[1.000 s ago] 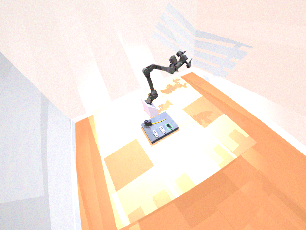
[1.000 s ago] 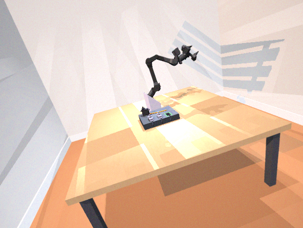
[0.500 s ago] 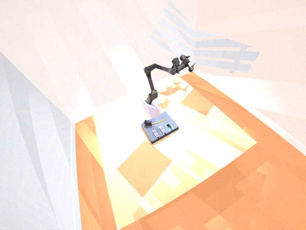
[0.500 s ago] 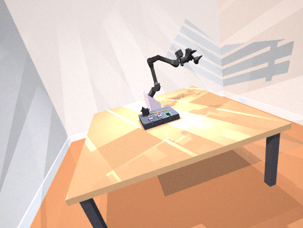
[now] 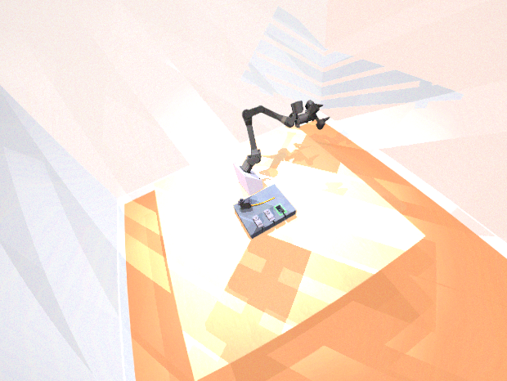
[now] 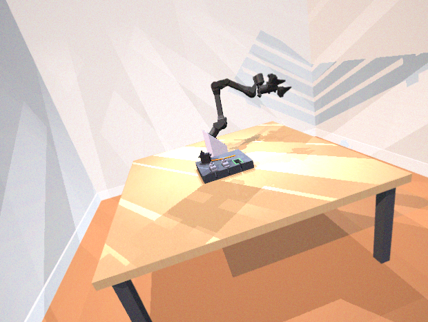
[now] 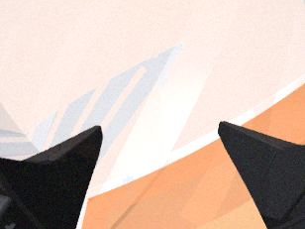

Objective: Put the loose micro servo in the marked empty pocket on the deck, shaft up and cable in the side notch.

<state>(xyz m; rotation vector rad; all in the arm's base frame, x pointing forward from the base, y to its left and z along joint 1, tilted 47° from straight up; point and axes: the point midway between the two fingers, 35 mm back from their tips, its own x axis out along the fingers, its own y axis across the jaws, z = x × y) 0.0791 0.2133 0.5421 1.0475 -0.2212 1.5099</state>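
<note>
Now: gripper tip 600 mm to the left of the grey robot deck, 340 mm above it and 140 mm short of it.
</note>
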